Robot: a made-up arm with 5 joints.
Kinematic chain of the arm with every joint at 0, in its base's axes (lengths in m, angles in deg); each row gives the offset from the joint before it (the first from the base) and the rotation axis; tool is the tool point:
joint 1: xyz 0 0 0.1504 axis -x
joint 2: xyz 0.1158 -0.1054 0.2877 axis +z
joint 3: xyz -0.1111 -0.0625 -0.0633 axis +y
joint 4: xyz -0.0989 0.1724 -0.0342 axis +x
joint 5: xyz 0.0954 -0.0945 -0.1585 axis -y
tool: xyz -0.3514 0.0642 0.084
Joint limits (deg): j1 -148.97..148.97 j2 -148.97..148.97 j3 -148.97..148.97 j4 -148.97..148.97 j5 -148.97..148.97
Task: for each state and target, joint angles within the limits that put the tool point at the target. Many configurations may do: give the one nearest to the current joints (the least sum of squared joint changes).
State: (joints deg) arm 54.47 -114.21 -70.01 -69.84 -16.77
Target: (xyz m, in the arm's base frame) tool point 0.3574 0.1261 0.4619
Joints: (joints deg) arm 90.28 -148.97 -85.55 -94.34 -61.28
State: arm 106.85 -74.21 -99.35 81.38 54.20
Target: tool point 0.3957 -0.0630 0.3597
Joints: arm 103.16 -89.51 -100.13 67.84 19.26
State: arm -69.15 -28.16 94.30 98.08 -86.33
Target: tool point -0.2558 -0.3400 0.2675
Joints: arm -63.42 -0.75 45.90 116.04 -27.45
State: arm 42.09 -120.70 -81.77 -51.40 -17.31
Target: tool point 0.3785 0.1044 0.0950
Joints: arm 43.81 -113.00 -54.41 -49.42 -29.34
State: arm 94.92 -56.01 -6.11 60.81 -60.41
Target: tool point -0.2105 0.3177 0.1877
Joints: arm 80.61 -18.49 21.59 53.53 -32.45
